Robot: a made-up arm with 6 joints. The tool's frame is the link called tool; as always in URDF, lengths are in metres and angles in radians. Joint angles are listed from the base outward.
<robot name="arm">
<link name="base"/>
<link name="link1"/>
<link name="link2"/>
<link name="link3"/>
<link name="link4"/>
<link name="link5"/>
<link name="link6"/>
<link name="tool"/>
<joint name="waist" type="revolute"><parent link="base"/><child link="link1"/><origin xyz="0 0 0.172" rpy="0 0 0"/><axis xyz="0 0 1"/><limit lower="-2.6" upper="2.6"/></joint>
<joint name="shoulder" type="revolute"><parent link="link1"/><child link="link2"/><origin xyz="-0.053 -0.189 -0.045" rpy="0 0 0"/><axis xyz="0 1 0"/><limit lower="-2.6" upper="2.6"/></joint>
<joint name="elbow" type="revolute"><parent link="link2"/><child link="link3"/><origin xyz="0.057 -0.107 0.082" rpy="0 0 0"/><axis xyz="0 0 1"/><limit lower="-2.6" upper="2.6"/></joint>
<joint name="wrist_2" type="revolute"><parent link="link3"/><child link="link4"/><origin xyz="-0.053 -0.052 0.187" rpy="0 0 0"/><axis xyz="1 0 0"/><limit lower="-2.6" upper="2.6"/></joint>
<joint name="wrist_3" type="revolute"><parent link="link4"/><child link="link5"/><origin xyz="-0.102 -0.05 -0.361" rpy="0 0 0"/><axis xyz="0 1 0"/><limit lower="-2.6" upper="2.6"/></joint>
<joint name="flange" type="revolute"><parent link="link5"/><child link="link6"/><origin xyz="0.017 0.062 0.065" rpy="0 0 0"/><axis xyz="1 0 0"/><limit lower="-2.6" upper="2.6"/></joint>
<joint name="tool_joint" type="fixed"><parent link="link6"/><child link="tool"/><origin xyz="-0.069 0.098 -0.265" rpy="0 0 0"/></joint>
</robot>
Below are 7 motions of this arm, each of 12 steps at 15 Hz.
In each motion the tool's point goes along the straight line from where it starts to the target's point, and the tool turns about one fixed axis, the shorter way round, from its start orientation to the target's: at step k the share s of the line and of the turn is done. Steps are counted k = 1, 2, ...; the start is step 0. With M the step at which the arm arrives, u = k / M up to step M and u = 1 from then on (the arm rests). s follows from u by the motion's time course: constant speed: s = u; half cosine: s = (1 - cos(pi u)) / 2; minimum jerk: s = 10 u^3 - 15 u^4 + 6 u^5.
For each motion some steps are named. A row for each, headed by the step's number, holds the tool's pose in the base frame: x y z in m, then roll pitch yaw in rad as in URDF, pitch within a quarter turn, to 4 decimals.
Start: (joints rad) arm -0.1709 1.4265 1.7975 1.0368 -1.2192 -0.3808
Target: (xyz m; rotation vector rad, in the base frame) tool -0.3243 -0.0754 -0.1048 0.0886 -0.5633 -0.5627
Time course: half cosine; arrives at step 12
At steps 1, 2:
1: -0.1329 -0.3266 0.4265 1.7996 0.6891 0.5232
2: -0.1426 -0.3138 0.3995 1.6739 0.6891 0.4099

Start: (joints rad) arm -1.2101 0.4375 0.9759 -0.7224 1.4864 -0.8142
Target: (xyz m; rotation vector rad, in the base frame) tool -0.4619 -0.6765 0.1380 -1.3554 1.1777 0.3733
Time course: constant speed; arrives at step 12
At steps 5, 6, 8, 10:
5: -0.5919 -0.5130 0.1464 -2.3084 1.1583 -1.4223
6: -0.5733 -0.5364 0.1452 -2.2260 1.1363 -1.2988
8: -0.5362 -0.5831 0.1428 -2.0927 1.0813 -1.0828
10: -0.4990 -0.6298 0.1404 -1.9976 1.0158 -0.9037

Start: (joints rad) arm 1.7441 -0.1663 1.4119 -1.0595 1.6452 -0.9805
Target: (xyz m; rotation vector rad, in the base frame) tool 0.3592 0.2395 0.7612 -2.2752 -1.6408 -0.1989
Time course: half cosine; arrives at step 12
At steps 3, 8, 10, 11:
3: 0.5717 0.3751 0.4917 -2.6242 0.2610 1.4553
8: 0.4214 0.2792 0.6823 -2.8670 -0.1319 1.2708
10: 0.3759 0.2501 0.7400 -2.9285 -0.2581 1.2324
11: 0.3634 0.2422 0.7558 -2.9447 -0.2929 1.2232

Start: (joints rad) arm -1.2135 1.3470 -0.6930 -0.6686 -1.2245 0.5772
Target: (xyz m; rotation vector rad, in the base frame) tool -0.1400 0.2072 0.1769 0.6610 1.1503 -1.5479
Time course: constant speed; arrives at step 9
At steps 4, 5, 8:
4: -0.3050 0.1768 0.1701 -0.2699 0.7696 -1.3693
5: -0.2720 0.1829 0.1715 -0.3183 0.8381 -1.4984
8: -0.1730 0.2011 0.1755 -0.5803 1.0034 -1.9915

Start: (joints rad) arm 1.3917 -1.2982 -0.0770 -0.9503 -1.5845 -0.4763
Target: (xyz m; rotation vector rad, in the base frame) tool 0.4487 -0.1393 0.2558 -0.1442 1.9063 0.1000
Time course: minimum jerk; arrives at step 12
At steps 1, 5, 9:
1: 0.6722 -0.1994 0.2244 2.8484 -0.1980 -2.7306
5: 0.5955 -0.1787 0.2352 2.9768 0.2844 -2.8547
9: 0.4720 -0.1455 0.2525 3.1180 1.0802 -2.9745

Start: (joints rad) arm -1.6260 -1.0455 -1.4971 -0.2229 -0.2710 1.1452
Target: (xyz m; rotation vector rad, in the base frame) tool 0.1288 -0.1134 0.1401 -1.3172 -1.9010 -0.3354
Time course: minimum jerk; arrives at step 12
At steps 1, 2, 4, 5, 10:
1: -0.0748 -0.1474 0.2412 2.0025 -0.2511 2.9178
2: -0.0686 -0.1464 0.2381 2.0282 -0.2824 2.9044
4: -0.0329 -0.1404 0.2204 2.1911 -0.4542 2.8076
5: -0.0049 -0.1357 0.2065 2.3429 -0.5762 2.7029
10: 0.1215 -0.1146 0.1437 -2.9017 -0.8169 1.8538

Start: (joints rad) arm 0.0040 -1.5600 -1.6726 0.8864 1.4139 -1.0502
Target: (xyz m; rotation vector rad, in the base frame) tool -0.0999 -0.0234 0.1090 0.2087 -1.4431 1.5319
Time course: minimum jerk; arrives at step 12
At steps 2, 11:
2: 0.0175 0.0044 0.3066 0.8332 -0.8760 -0.3047
11: -0.0993 -0.0233 0.1100 -1.1726 -0.7712 2.3363

